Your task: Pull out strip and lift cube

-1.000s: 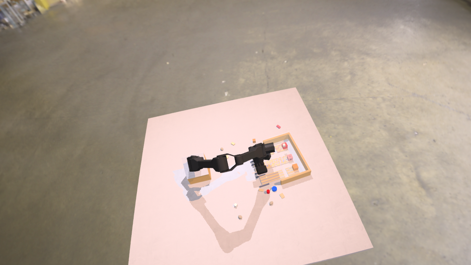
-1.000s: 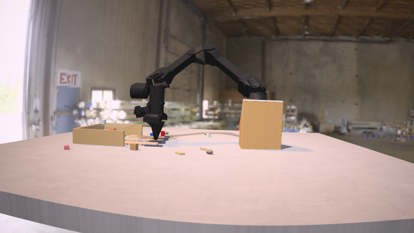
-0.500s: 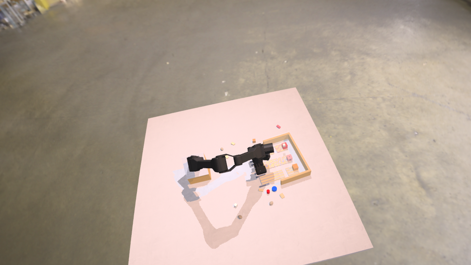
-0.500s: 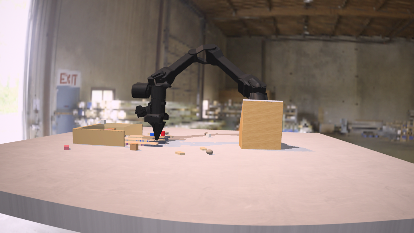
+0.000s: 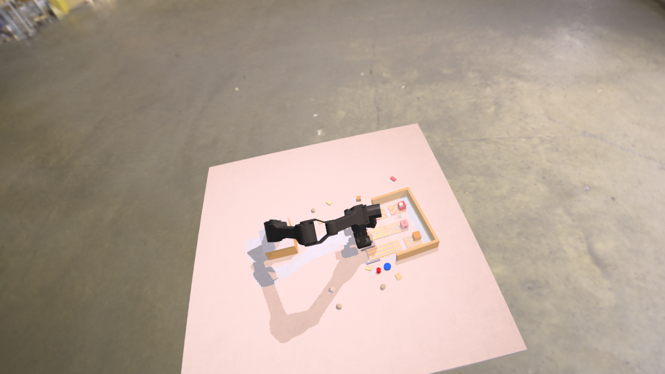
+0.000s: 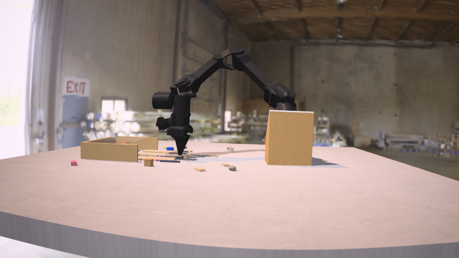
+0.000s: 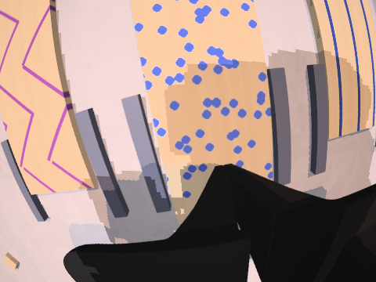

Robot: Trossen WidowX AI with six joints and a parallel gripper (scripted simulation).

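The pink cube marked x is 21 cm ahead of my gripper tip, 2 cm above it and 1 cm to the left of it. From my gripper tip the other things lie so: blue disc (17 cm to the right, 8 cm ahead); then red cylinder (18 cm to the right, 4 cm ahead, 1 cm above).
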